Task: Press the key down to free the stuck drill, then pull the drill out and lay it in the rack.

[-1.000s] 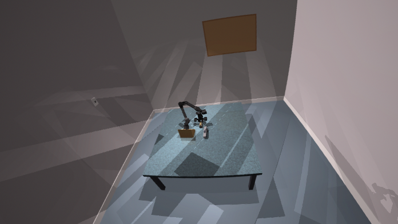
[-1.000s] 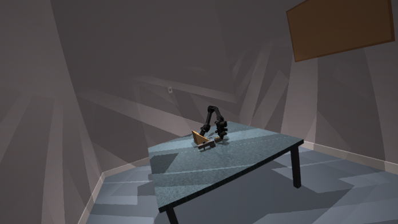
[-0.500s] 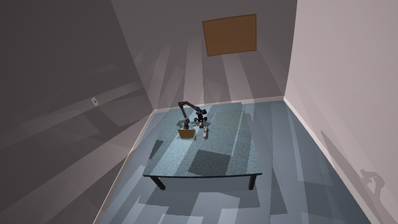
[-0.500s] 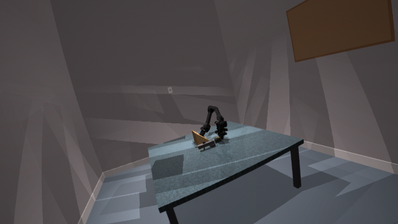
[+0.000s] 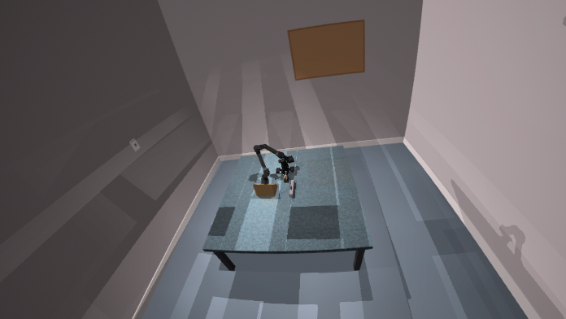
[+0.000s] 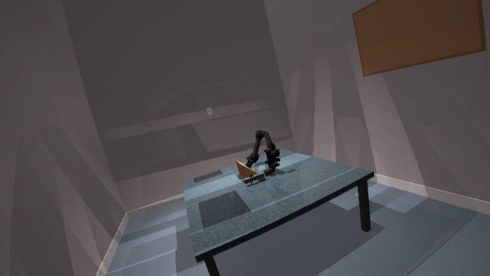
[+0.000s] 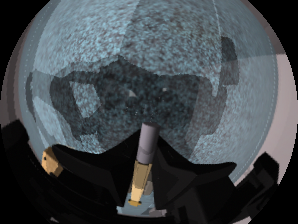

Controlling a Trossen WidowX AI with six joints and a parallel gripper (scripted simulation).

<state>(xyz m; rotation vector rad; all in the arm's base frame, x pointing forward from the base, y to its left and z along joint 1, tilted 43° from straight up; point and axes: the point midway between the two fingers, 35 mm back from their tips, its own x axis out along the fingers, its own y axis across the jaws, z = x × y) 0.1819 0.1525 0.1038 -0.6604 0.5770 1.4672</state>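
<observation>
Right now the drill is 4 cm to the right of my gripper tip and 4 cm above it. Round my gripper tip: grey holder block (22 cm to the right, 8 cm ahead, 3 cm above); grey-brown block (5 cm to the right, 1 cm above); blue key (24 cm to the right, 8 cm ahead, 5 cm above).
</observation>
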